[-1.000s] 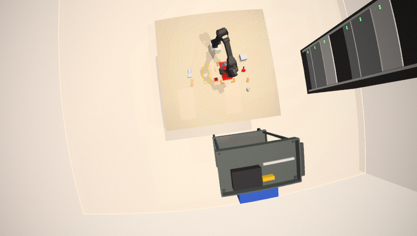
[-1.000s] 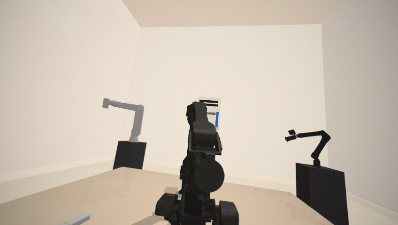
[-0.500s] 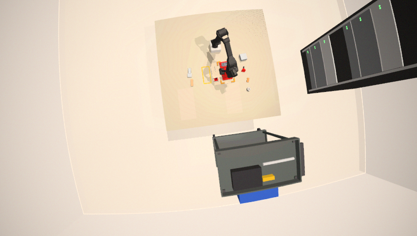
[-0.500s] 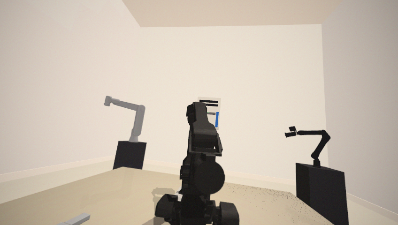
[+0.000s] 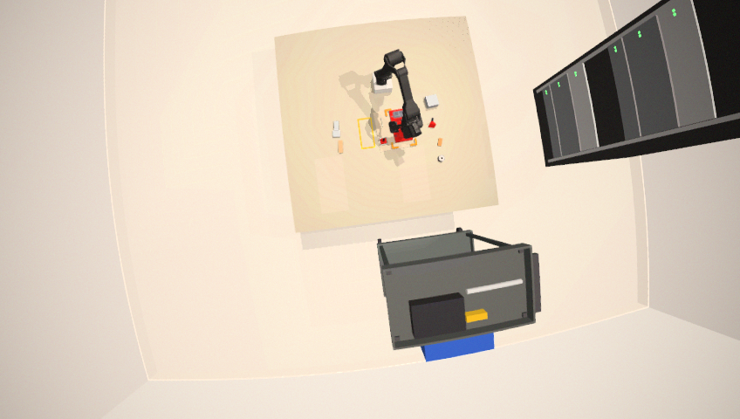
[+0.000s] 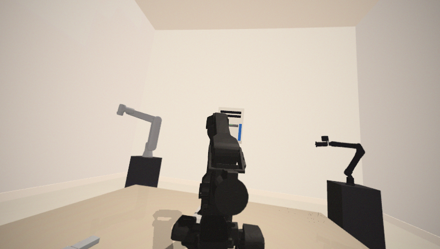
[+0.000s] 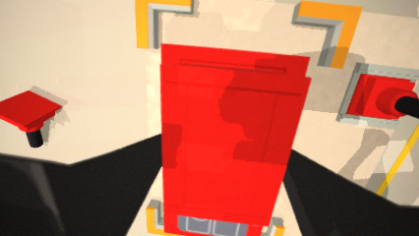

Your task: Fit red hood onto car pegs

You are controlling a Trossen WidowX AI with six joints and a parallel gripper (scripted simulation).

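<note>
My gripper tip is 50 mm above the jig, 30 mm to the left of it and 20 mm past it. Round my gripper tip: red hood (10 mm above).
</note>
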